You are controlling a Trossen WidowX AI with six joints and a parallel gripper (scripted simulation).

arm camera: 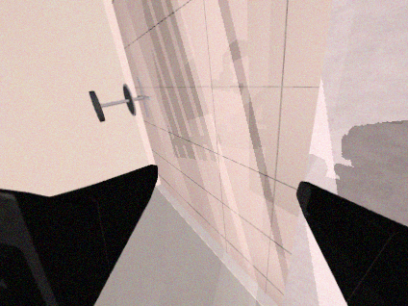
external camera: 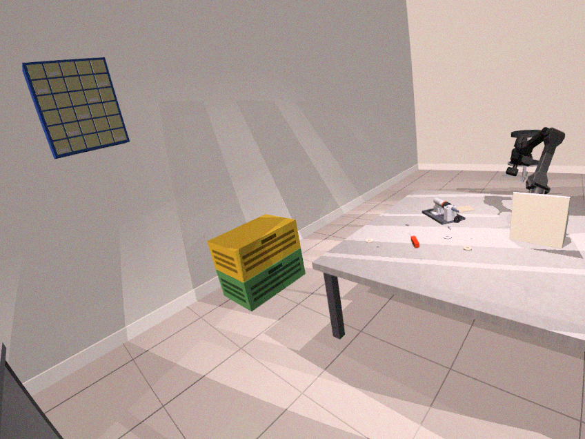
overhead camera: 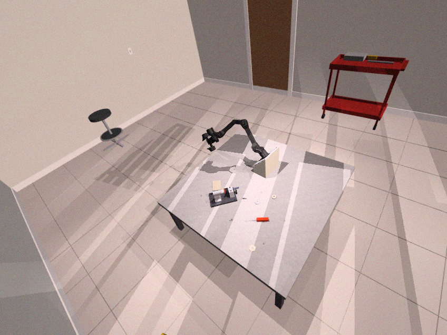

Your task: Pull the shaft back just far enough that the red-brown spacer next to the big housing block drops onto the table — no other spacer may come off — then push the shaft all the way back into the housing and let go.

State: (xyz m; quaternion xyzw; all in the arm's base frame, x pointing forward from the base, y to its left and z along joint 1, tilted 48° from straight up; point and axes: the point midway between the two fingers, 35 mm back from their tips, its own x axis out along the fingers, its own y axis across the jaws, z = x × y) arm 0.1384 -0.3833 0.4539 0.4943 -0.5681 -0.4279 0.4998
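The dark grey shaft lies 270 mm ahead of my gripper tip, 510 mm to the left of it and 120 mm below it. Round my gripper tip: red-brown spacer: 310 mm ahead, 470 mm to the left, 120 mm below; then dark spacer ring: 290 mm ahead, 490 mm to the left, 120 mm below; then card: 250 mm ahead, 320 mm to the left, 200 mm below.
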